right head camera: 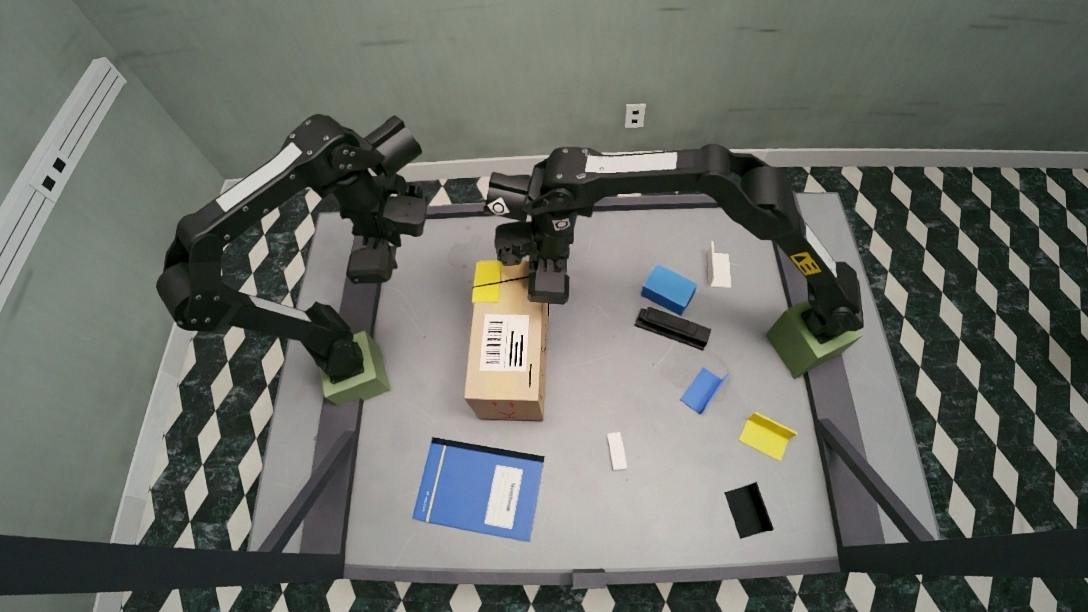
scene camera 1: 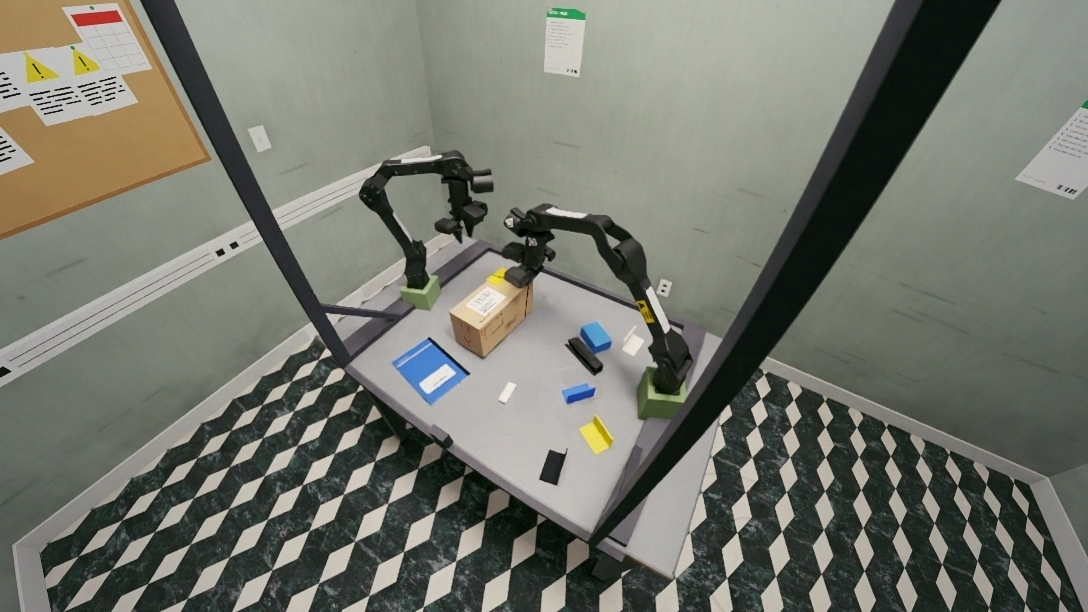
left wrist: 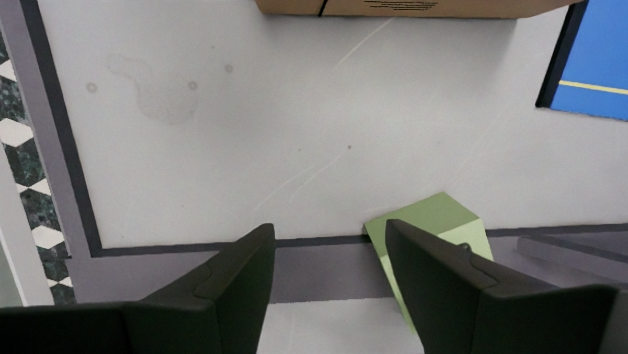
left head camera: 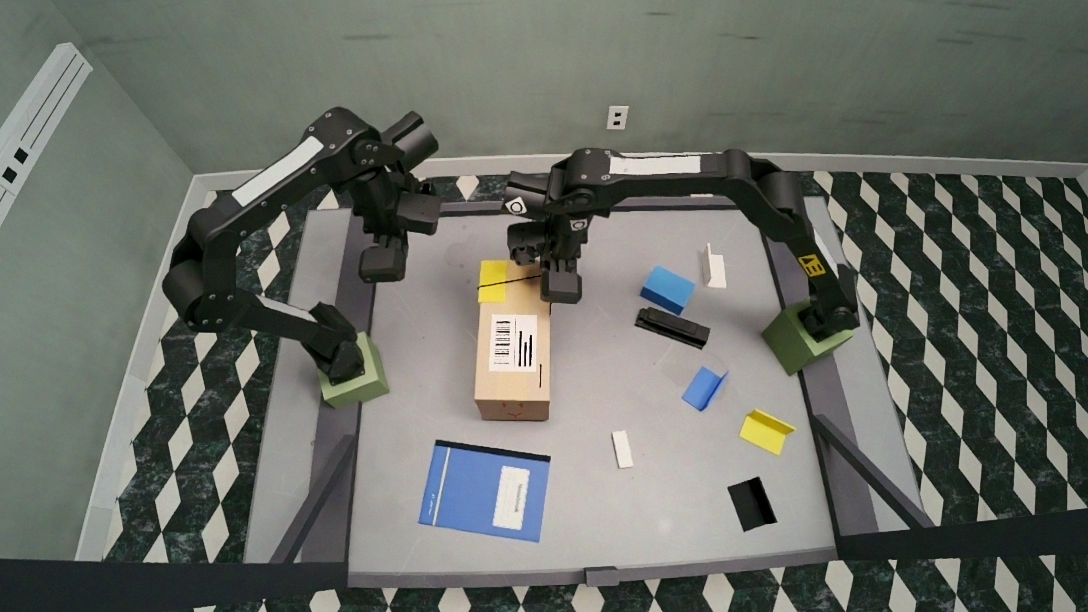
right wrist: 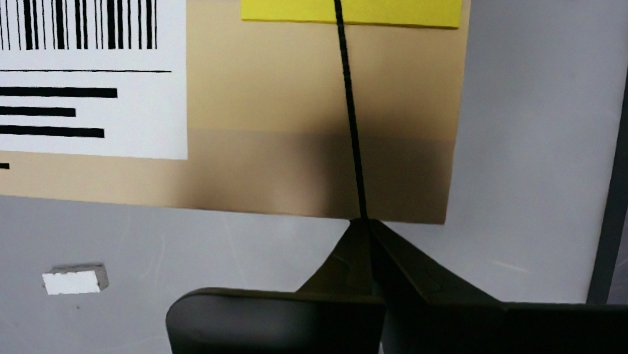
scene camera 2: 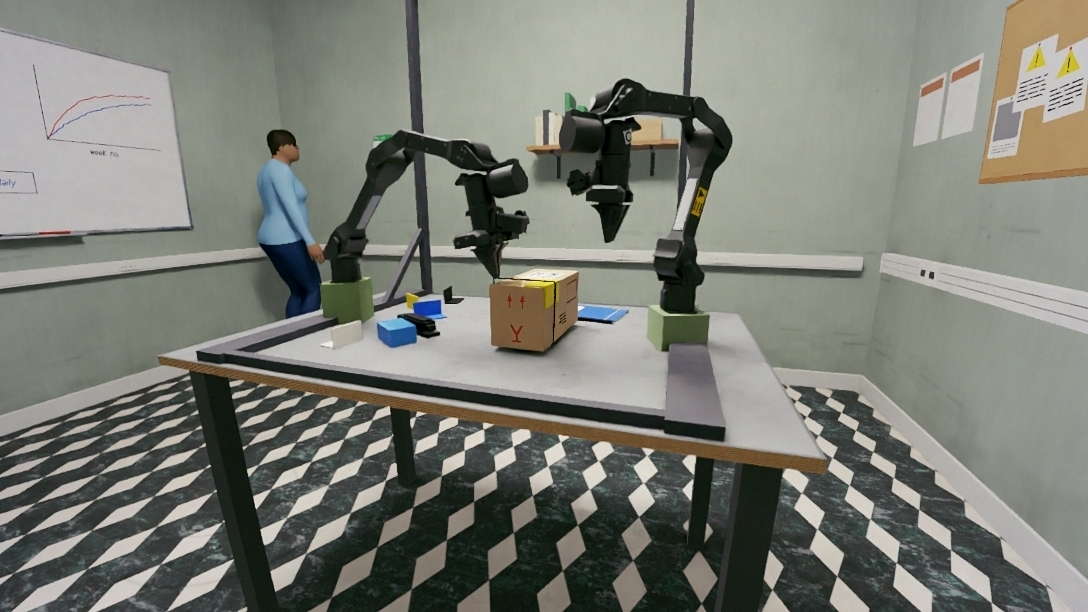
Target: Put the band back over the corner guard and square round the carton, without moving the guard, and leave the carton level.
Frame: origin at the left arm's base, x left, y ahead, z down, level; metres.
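Where they show: left gripper, fingertip midpoint: (right head camera: 396,257) (scene camera 1: 465,240) (left wrist: 330,233) (left head camera: 403,256) (scene camera 2: 609,241); right gripper, fingertip midpoint: (right head camera: 543,274) (scene camera 1: 526,284) (left head camera: 550,274) (right wrist: 364,229) (scene camera 2: 496,278); left arm's base, origin of the base link: (right head camera: 345,363) (scene camera 1: 418,283) (left head camera: 344,364) (scene camera 2: 677,310); right arm's base, origin of the base link: (right head camera: 824,322) (scene camera 1: 666,383) (left head camera: 819,321) (scene camera 2: 346,280).
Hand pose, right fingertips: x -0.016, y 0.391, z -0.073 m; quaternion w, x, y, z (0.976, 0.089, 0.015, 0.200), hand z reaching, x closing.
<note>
Things, the pixels of their centre, and the offset from my right fingertips. "*": a spot on its surface instead.
- carton, body centre: (right wrist: 206,87) (left head camera: 516,340) (right head camera: 511,340) (scene camera 2: 538,305) (scene camera 1: 494,310) dz +0.073, dx -0.061, dy -0.092 m
- yellow corner guard, body centre: (left head camera: 494,287) (right head camera: 489,287) (scene camera 2: 542,293) (scene camera 1: 500,281) dz +0.027, dx +0.030, dy -0.095 m
- black band, surface spot: (right wrist: 351,110) (left head camera: 524,278) * dz +0.000, dx +0.011, dy -0.044 m
- blue notebook, body centre: (left head camera: 485,489) (right head camera: 479,487) (scene camera 2: 585,313) (scene camera 1: 430,368) dz +0.146, dx -0.269, dy -0.237 m
- white piece, body centre: (right wrist: 75,280) (right head camera: 616,451) (left head camera: 622,449) (scene camera 1: 507,393) dz +0.143, dx -0.302, dy +0.009 m
- black stapler-like object, body centre: (right head camera: 672,326) (left head camera: 672,325) (scene camera 2: 417,323) (scene camera 1: 584,353) dz +0.130, dx -0.130, dy +0.205 m
- blue block, body centre: (right head camera: 669,289) (left head camera: 667,290) (scene camera 2: 396,332) (scene camera 1: 595,337) dz +0.130, dx -0.057, dy +0.235 m
The carton (left head camera: 513,389) (right head camera: 505,386) (scene camera 1: 486,331) (scene camera 2: 517,319) (right wrist: 250,95) stands upright on the table and looks level. The yellow corner guard (left head camera: 493,293) (right head camera: 486,293) (scene camera 2: 549,295) (right wrist: 300,11) lies over one top edge. The black band (left head camera: 522,279) (scene camera 2: 554,315) (right wrist: 351,110) crosses the guard and runs slantwise over the top, then down the guard's side. My right gripper (right wrist: 364,229) (scene camera 2: 496,275) is shut on the band at the opposite top edge. My left gripper (left wrist: 330,233) (scene camera 2: 610,239) is open and empty, high beside the carton's guard side.
A blue notebook (left head camera: 471,487) lies below the carton in the left head camera. To its right are a white piece (left head camera: 622,449), a black stapler-like object (left head camera: 672,327), a blue block (left head camera: 667,289), and blue (left head camera: 703,388), yellow (left head camera: 764,432), black (left head camera: 749,503) and white (left head camera: 714,270) angle pieces.
</note>
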